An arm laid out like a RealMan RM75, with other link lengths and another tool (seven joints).
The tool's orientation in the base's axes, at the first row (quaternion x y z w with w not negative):
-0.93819, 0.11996, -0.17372, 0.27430
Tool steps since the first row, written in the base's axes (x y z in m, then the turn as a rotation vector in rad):
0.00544, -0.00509, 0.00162, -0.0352, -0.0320, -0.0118
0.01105, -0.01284, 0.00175, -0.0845, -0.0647, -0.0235
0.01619, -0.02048, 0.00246, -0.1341, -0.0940, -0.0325
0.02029, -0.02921, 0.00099, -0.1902, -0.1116, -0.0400
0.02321, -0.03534, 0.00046, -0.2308, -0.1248, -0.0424
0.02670, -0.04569, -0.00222, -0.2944, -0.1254, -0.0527
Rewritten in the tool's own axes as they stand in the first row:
0.00701, 0.00257, -0.00155, -0.0249, 0.0374, -0.0196
0.01463, 0.00813, -0.00313, -0.0624, 0.0771, -0.0452
0.02195, 0.01334, -0.00529, -0.1005, 0.1126, -0.0714
0.02810, 0.02079, -0.00665, -0.1479, 0.1385, -0.0957
0.03258, 0.02574, -0.00799, -0.1813, 0.1560, -0.1160
0.03838, 0.03527, -0.00940, -0.2417, 0.1705, -0.1331

